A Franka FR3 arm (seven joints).
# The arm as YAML. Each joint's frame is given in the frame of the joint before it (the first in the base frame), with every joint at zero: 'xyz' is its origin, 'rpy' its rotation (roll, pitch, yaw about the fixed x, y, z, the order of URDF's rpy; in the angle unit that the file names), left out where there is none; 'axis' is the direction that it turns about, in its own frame. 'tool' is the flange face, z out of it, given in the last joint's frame.
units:
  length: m
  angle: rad
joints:
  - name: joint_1
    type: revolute
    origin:
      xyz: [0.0, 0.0, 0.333]
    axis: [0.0, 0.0, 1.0]
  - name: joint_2
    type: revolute
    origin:
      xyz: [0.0, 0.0, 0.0]
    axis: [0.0, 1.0, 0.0]
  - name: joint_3
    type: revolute
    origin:
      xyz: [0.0, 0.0, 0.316]
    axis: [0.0, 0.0, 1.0]
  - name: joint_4
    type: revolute
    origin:
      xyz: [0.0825, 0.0, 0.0]
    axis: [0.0, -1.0, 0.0]
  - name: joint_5
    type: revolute
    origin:
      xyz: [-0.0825, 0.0, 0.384]
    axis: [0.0, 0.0, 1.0]
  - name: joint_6
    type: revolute
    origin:
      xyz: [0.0, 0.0, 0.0]
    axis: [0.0, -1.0, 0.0]
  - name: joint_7
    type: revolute
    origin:
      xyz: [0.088, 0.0, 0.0]
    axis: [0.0, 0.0, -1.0]
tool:
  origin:
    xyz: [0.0, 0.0, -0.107]
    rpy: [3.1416, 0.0, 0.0]
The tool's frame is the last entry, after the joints.
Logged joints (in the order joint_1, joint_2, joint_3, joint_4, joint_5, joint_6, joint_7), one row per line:
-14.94, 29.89, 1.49, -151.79, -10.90, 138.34, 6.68
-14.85, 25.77, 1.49, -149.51, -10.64, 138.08, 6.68
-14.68, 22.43, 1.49, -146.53, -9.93, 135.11, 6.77
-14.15, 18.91, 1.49, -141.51, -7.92, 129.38, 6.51
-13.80, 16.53, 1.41, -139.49, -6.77, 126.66, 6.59
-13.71, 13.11, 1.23, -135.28, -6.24, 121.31, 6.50
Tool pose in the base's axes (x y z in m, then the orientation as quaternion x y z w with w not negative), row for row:
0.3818, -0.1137, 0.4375, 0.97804, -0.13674, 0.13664, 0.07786
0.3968, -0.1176, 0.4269, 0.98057, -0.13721, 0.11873, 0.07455
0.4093, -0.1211, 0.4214, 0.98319, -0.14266, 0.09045, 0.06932
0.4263, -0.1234, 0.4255, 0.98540, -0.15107, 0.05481, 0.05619
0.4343, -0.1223, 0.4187, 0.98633, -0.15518, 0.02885, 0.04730
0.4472, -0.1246, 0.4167, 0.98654, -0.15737, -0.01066, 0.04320
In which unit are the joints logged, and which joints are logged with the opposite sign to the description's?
The joints are logged in degrees. Opposite sign: joint_2, joint_3.
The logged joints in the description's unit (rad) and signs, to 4 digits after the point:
-0.2608, -0.5217, -0.0260, -2.6492, -0.1902, 2.4145, 0.1166
-0.2592, -0.4498, -0.0260, -2.6094, -0.1857, 2.4100, 0.1166
-0.2562, -0.3915, -0.0260, -2.5574, -0.1733, 2.3581, 0.1182
-0.2470, -0.3300, -0.0260, -2.4698, -0.1382, 2.2581, 0.1136
-0.2409, -0.2885, -0.0246, -2.4346, -0.1182, 2.2106, 0.1150
-0.2393, -0.2288, -0.0215, -2.3611, -0.1089, 2.1173, 0.1134

